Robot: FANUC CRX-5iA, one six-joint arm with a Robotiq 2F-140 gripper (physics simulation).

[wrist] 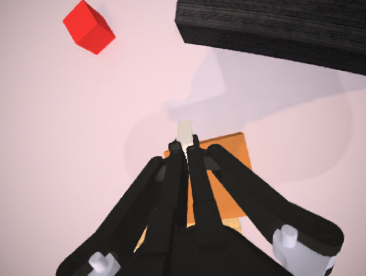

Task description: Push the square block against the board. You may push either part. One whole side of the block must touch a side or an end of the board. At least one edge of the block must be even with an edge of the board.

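Frame: origin at the arm's base, x ahead, y left, z up, level; millimetres.
Where they show: gripper, fingertip midpoint: (186,130).
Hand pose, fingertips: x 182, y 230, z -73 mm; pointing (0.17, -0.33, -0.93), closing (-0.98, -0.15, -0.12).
Observation:
Things, the pixels of their top centre, and the offset from my fingertips. "*": a spot on its surface instead.
- light wood-coloured piece, surface spot: (234,226) * dy +123, dx -56, dz +13 mm
- small red cube, top centre: (79,21) dy -149, dx +126, dz +24 mm
The square orange block (232,187) lies flat below and partly behind my gripper (185,131). The gripper is shut and empty, with its pale fingertips over the block's upper edge in the view. Whether they touch the block cannot be told. A light wood-coloured piece (234,226), apparently the board, shows at the block's lower edge on both sides of the gripper's body. The gripper hides most of it and much of the seam, so full contact and even edges cannot be judged.
A thick black wood-grained slab (275,32) lies at the upper right, apart from the orange block. A small red cube (89,27) lies at the upper left. The gripper's shadow falls on the pale surface between the orange block and the slab.

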